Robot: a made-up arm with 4 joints. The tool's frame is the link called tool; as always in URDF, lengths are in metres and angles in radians.
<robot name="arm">
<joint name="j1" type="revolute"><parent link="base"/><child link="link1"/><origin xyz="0 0 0.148"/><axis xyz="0 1 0"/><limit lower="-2.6" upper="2.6" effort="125" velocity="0.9"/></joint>
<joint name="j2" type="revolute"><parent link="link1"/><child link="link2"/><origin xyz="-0.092 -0.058 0.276"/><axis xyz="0 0 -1"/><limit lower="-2.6" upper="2.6" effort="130" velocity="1.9"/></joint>
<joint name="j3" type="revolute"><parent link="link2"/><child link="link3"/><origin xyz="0.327 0.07 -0.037"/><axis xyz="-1 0 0"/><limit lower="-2.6" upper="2.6" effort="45" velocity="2.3"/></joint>
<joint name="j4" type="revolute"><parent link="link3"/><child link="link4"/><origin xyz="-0.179 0.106 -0.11"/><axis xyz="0 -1 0"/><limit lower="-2.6" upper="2.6" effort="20" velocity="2.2"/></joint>
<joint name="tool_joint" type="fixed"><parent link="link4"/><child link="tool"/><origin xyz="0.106 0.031 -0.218"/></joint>
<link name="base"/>
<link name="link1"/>
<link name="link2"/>
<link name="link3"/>
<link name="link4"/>
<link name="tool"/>
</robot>
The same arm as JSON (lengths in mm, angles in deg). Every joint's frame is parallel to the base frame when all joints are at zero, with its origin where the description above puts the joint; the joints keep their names.
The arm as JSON. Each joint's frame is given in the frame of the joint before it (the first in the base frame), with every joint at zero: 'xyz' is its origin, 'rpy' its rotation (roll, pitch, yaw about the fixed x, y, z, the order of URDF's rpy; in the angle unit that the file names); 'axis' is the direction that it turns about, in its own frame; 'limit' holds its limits. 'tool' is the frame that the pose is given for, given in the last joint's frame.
{"units": {"length": "mm", "angle": "deg"}, "joints": [
  {"name": "j1", "type": "revolute", "origin": {"xyz": [0.0, 0.0, 148.0], "rpy": [0.0, 0.0, 0.0]}, "axis": [0.0, 1.0, 0.0], "limit": {"lower": -148.97, "upper": 148.97}},
  {"name": "j2", "type": "revolute", "origin": {"xyz": [-92.0, -58.0, 276.0], "rpy": [0.0, 0.0, 0.0]}, "axis": [0.0, 0.0, -1.0], "limit": {"lower": -148.97, "upper": 148.97}},
  {"name": "j3", "type": "revolute", "origin": {"xyz": [327.0, 70.0, -37.0], "rpy": [0.0, 0.0, 0.0]}, "axis": [-1.0, 0.0, 0.0], "limit": {"lower": -148.97, "upper": 148.97}},
  {"name": "j4", "type": "revolute", "origin": {"xyz": [-179.0, 106.0, -110.0], "rpy": [0.0, 0.0, 0.0]}, "axis": [0.0, -1.0, 0.0], "limit": {"lower": -148.97, "upper": 148.97}}
], "tool": {"origin": {"xyz": [106.0, 31.0, -218.0], "rpy": [0.0, 0.0, 0.0]}}}

